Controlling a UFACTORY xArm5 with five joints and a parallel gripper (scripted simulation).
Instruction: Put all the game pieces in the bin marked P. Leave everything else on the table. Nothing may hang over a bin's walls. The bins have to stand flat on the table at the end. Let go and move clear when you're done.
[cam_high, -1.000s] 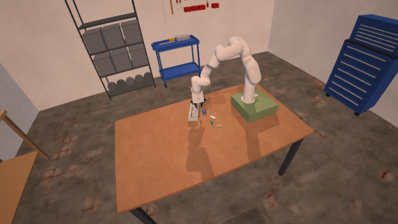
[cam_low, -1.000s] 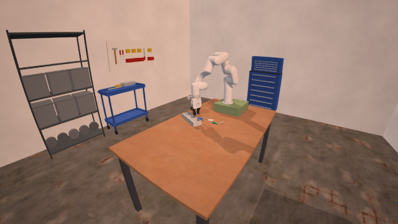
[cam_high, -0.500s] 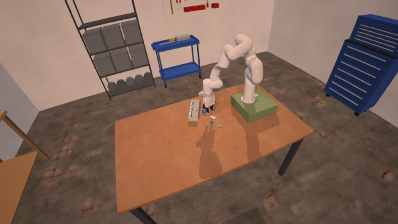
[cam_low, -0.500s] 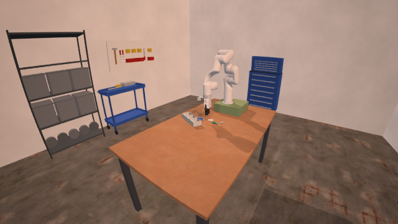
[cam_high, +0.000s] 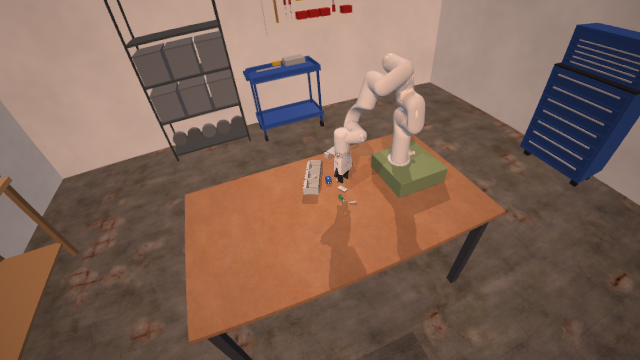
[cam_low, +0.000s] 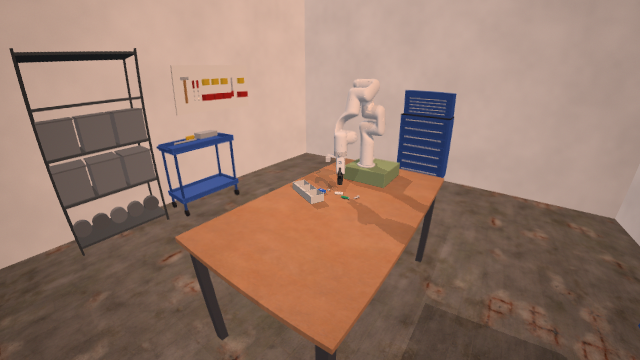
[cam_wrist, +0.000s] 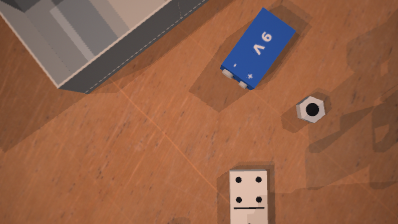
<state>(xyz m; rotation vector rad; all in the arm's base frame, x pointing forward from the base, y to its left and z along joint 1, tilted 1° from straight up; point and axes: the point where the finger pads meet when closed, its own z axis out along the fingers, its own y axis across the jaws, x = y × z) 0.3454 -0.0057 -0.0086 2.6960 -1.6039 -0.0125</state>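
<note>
The bin marked P is 15 cm to the right of my hand, 12 cm ahead of it and 7 cm below it. Round my hand: green piece: 8 cm below, 6 cm to the left, 4 cm ahead; hex nut: 8 cm to the right, 8 cm below; blue block battery: 9 cm to the right, 8 cm below, 5 cm ahead.
</note>
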